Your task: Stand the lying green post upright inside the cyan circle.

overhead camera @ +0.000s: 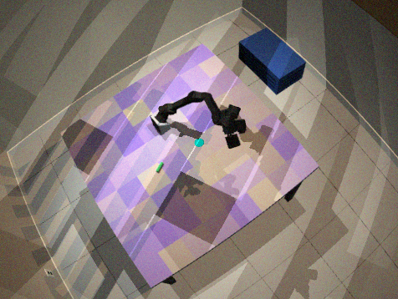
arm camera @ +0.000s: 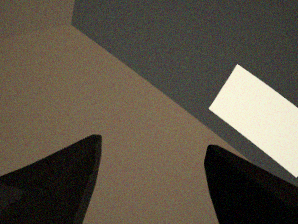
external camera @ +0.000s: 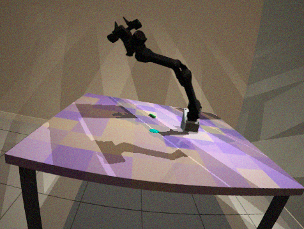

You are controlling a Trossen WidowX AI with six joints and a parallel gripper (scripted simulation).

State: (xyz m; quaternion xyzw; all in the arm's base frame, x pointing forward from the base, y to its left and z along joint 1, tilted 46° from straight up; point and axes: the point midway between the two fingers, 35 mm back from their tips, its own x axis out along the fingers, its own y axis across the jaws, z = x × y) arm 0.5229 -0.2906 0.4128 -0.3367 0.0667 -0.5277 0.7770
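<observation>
My gripper tip is now 590 mm above the green post, 340 mm past it and 270 mm to the left of it. The rest, counted from my gripper tip: cyan circle: 590 mm below, 300 mm behind, 20 mm to the left.
</observation>
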